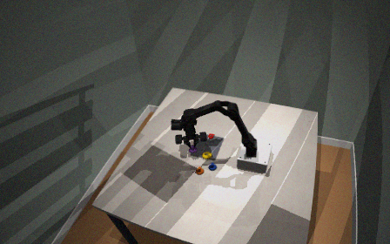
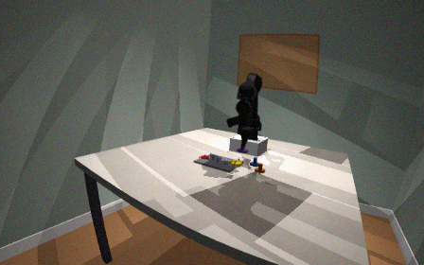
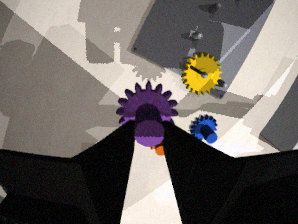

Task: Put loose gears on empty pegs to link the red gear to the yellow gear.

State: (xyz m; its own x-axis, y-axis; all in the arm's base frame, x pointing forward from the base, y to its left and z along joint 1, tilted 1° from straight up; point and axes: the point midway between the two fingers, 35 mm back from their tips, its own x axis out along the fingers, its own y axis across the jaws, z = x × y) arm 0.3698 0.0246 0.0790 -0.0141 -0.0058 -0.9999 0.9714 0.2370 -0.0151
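Right now the red gear is 80 mm behind my gripper tip, 220 mm to the right of it and 110 mm below it. The rest, counted from my gripper tip: orange gear (50 mm behind, 90 mm to the left, 110 mm below); then blue gear (130 mm behind, 50 mm to the left, 110 mm below); then purple gear (10 mm below).
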